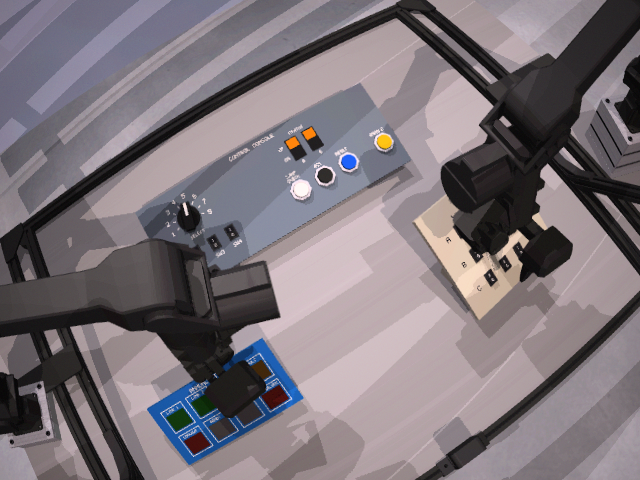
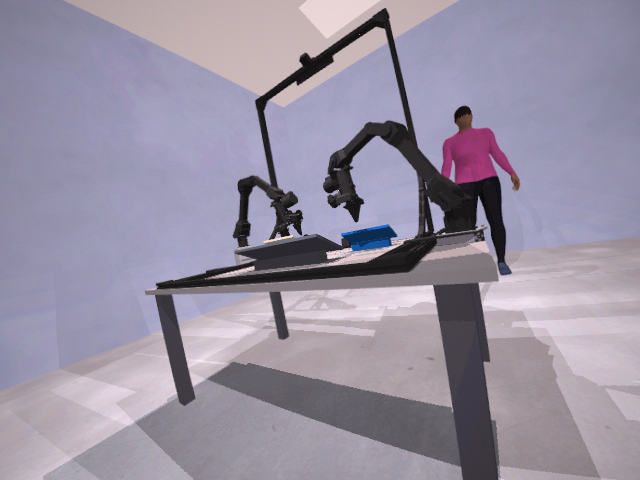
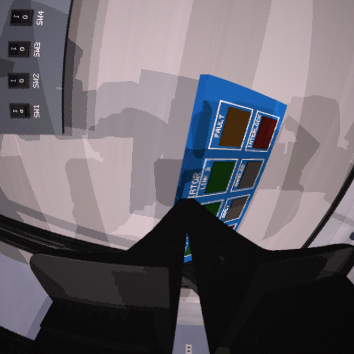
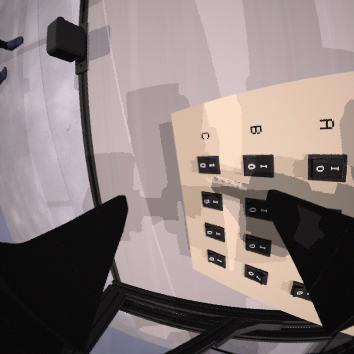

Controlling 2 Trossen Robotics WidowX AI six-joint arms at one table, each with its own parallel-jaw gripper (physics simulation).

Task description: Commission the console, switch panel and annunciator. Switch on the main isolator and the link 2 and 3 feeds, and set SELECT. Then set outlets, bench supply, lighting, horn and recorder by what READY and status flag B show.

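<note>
The grey console has its SELECT knob pointing at 5. Both status flags show orange in their upper halves. The rockers' exact positions are hard to tell. The blue annunciator has dull green, amber, red and grey tiles. My left gripper is shut and empty above it. My right gripper is open and empty above the cream switch panel, one finger over its rockers, the other outside its C edge. The arm hides part of the panel.
The black frame surrounds the work area and rises over the table. A white lamp-check button, a black button, a blue button and a yellow button are on the console. A person stands behind the table.
</note>
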